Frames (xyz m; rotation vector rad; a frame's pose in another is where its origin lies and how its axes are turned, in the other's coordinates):
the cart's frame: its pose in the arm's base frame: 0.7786 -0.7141 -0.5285 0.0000 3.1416 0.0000
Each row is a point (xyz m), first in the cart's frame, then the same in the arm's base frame.
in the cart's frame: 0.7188 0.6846 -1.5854
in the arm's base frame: 0.0598 -0.0295 1.0569
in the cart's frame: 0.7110 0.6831 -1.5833
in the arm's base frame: 0.0676 -0.0310 1.0548
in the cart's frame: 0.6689 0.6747 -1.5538
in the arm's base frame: 0.1097 -0.0394 1.0253
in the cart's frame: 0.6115 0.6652 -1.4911
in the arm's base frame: 0.1671 -0.0489 0.9626
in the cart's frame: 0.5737 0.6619 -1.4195
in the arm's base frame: 0.2049 -0.0522 0.8910
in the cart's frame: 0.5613 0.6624 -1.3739
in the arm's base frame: 0.2173 -0.0517 0.8454
